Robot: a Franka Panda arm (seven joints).
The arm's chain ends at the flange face. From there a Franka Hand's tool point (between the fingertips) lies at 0.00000 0.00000 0.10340 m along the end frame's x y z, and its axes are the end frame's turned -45 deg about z.
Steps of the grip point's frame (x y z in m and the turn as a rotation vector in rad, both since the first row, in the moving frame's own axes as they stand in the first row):
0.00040 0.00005 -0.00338 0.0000 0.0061 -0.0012
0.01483 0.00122 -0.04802 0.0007 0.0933 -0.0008
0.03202 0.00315 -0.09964 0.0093 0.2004 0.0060
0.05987 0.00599 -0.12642 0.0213 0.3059 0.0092
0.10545 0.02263 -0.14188 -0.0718 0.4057 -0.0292
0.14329 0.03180 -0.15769 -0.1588 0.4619 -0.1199
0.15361 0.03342 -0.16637 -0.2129 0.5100 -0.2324
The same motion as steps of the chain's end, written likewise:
-0.00013 0.00020 -0.00338 0.0043 0.0043 -0.0012
0.00459 -0.00276 -0.04757 0.0665 0.0655 -0.0008
0.01094 -0.00523 -0.09757 0.1483 0.1351 0.0060
0.02598 -0.01464 -0.12160 0.2314 0.2012 0.0092
0.05699 -0.03434 -0.13323 0.2361 0.3376 -0.0292
0.08161 -0.05493 -0.14561 0.2143 0.4389 -0.1199
0.08495 -0.05858 -0.15105 0.2101 0.5112 -0.2324

